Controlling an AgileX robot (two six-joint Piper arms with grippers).
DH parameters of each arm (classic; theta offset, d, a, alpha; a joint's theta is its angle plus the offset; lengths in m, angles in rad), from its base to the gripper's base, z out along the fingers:
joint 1: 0 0.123 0 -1.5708
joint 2: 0.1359 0 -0.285 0
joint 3: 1.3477 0 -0.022 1.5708
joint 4: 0 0.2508 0 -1.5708
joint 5: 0 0 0.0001 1.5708
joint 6: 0 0.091 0 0
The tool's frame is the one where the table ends.
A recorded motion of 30 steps. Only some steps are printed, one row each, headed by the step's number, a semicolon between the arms.
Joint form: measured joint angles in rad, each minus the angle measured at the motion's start. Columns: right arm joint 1, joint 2, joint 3, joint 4, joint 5, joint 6; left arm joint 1, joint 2, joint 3, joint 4, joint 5, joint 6.
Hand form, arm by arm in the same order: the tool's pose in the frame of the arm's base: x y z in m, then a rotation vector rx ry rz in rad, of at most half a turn. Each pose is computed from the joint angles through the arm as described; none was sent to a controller.
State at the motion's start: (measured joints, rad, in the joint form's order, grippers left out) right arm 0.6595 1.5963 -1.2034 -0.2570 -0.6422 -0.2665; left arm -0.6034 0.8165 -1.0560 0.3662 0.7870 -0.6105
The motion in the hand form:
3: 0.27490 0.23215 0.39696 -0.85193 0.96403 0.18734; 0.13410 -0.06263 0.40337 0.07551 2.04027 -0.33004
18: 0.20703 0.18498 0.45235 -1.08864 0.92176 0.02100; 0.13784 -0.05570 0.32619 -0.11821 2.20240 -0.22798
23: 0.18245 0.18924 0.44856 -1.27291 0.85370 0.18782; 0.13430 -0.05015 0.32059 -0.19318 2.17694 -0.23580
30: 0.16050 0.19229 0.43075 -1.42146 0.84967 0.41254; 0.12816 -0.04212 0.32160 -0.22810 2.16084 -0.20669
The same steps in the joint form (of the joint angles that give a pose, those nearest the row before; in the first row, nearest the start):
3: 0.0000 -0.0762 0.0000 -0.0686 0.0985 -0.0174; 0.0000 -0.0087 0.0587 0.0227 0.0023 -0.0327
18: -0.0019 -0.3730 0.0047 -0.9509 0.4056 0.6421; 0.0000 -0.0263 0.3261 0.1648 -0.0096 -0.3210
23: -0.0042 -0.4090 0.0090 -1.4165 0.1975 1.1082; 0.0001 -0.0539 0.3629 0.2164 -0.0166 -0.4179
30: -0.0042 -0.4339 0.0580 -1.5184 -0.0191 1.2804; 0.0000 -0.0889 0.3716 0.2488 0.0223 -0.4445

